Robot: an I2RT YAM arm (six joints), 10 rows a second.
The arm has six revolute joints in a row. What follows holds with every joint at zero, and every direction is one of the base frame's.
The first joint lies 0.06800 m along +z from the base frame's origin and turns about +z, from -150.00 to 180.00 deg.
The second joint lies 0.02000 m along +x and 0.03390 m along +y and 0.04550 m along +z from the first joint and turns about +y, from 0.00 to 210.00 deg.
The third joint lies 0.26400 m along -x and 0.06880 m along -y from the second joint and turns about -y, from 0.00 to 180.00 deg.
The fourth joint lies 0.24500 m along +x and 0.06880 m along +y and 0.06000 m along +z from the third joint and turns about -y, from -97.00 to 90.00 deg.
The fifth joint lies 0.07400 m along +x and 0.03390 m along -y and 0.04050 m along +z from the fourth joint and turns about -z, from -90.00 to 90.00 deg.
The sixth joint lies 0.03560 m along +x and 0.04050 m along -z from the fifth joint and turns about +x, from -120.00 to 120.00 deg.
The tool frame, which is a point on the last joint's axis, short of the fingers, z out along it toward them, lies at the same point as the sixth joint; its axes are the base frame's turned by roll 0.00, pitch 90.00 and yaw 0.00 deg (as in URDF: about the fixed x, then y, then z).
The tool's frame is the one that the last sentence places.
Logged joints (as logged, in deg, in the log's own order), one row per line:
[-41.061, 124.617, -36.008, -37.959, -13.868, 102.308]
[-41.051, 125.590, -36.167, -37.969, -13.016, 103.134]
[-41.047, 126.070, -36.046, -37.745, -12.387, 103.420]
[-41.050, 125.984, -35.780, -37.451, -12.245, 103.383]
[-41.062, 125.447, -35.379, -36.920, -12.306, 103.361]
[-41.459, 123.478, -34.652, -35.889, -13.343, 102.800]
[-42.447, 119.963, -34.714, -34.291, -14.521, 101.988]
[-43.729, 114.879, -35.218, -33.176, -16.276, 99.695]
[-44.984, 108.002, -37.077, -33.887, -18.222, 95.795]
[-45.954, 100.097, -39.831, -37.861, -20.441, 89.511]
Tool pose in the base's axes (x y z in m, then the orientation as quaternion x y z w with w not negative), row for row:
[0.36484, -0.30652, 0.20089, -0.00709, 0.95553, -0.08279, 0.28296]
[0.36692, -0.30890, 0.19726, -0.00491, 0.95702, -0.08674, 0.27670]
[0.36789, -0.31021, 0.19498, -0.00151, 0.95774, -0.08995, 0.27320]
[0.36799, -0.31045, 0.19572, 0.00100, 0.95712, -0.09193, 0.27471]
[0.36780, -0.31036, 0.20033, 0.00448, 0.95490, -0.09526, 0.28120]
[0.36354, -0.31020, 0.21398, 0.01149, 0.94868, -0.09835, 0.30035]
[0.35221, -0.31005, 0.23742, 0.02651, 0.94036, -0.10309, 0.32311]
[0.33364, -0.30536, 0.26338, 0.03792, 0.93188, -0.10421, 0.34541]
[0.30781, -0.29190, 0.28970, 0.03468, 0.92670, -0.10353, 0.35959]
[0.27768, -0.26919, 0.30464, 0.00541, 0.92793, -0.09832, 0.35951]
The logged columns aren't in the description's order. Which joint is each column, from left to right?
Columns, left to right: joint 1, joint 2, joint 4, joint 6, joint 5, joint 3.
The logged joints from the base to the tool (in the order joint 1, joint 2, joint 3, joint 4, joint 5, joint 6), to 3 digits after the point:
[-41.061, 124.617, 102.308, -36.008, -13.868, -37.959]
[-41.051, 125.590, 103.134, -36.167, -13.016, -37.969]
[-41.047, 126.070, 103.420, -36.046, -12.387, -37.745]
[-41.050, 125.984, 103.383, -35.780, -12.245, -37.451]
[-41.062, 125.447, 103.361, -35.379, -12.306, -36.920]
[-41.459, 123.478, 102.800, -34.652, -13.343, -35.889]
[-42.447, 119.963, 101.988, -34.714, -14.521, -34.291]
[-43.729, 114.879, 99.695, -35.218, -16.276, -33.176]
[-44.984, 108.002, 95.795, -37.077, -18.222, -33.887]
[-45.954, 100.097, 89.511, -39.831, -20.441, -37.861]

